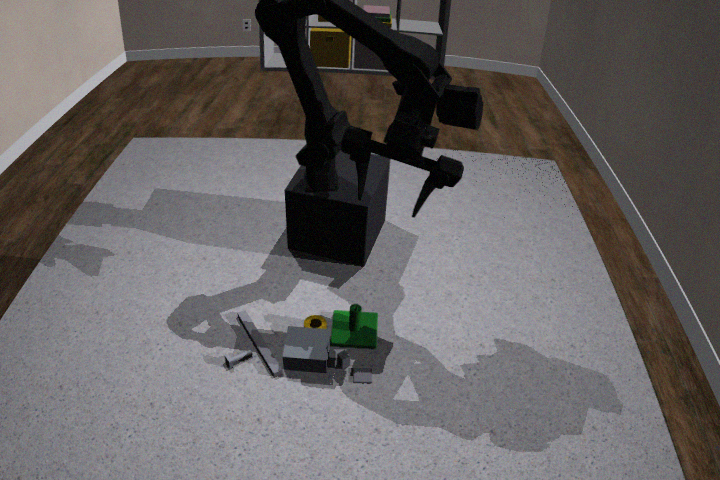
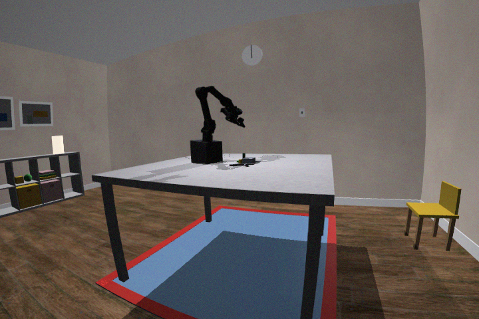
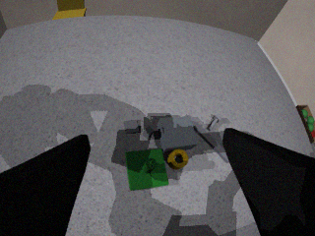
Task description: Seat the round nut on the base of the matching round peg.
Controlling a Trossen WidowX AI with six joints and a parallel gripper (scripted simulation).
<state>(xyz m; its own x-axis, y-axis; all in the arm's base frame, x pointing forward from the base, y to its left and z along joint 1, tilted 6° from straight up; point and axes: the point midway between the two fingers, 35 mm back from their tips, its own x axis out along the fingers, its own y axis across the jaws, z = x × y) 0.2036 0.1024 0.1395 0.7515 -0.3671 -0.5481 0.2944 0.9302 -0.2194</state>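
My hand is 260 mm above the grey block, 140 mm to the left of it and 90 mm short of it. From my hand the other things lie so: thin bar (270 mm below, 220 mm to the right, 60 mm ahead); small grey square (270 mm below, 140 mm ahead, 50 mm to the right); small dark piece (260 mm below, 110 mm ahead, 80 mm to the right).
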